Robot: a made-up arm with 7 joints.
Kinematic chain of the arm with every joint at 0, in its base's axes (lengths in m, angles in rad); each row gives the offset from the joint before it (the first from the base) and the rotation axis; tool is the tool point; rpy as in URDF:
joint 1: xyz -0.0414 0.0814 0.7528 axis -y
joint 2: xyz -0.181 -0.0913 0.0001 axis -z
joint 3: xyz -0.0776 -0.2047 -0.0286 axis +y
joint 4: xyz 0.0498 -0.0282 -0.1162 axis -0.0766 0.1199 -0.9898
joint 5: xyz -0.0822 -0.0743 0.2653 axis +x
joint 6: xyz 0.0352 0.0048 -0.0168 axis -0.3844 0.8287 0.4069
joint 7: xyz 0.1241 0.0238 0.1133 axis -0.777 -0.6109 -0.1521
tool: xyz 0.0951 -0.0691 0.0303 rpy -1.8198 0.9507 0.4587
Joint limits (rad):
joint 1: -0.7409..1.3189
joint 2: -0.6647..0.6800
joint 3: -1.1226..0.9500
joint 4: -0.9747..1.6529
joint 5: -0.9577..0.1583
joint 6: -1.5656..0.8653
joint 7: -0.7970..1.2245
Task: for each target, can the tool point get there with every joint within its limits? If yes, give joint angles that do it. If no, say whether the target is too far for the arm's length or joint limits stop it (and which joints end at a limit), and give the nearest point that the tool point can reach.
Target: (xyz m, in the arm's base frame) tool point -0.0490 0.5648 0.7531
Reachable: no: joint limits stop it (at a limit: joint 1, joint 2, joint 3, joint 4, joint 5, joint 6) | nearest point -0.0763 0.1457 0.7866 | short by 0.421 m
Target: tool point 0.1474 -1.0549 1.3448
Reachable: no: too far | nearest point -0.0383 -0.6067 1.0914 | short by 0.547 m
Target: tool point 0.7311 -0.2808 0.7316
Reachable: no: joint limits stop it (at a limit: joint 1, joint 2, joint 4) | nearest point 0.3175 -0.2711 0.7589 | short by 0.415 m
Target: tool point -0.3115 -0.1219 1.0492
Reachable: yes | joints -0.2067 -0.0129 -0.9536 -0.7558 -0.7596 0.4285 0.4052
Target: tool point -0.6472 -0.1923 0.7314
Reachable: yes | joints 0.6895 0.4573 -0.2004 0.9428 -0.1848 -0.7862 0.5347
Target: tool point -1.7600 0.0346 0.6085
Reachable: no: too far | nearest point -0.8458 -0.1012 0.6853 | short by 0.927 m
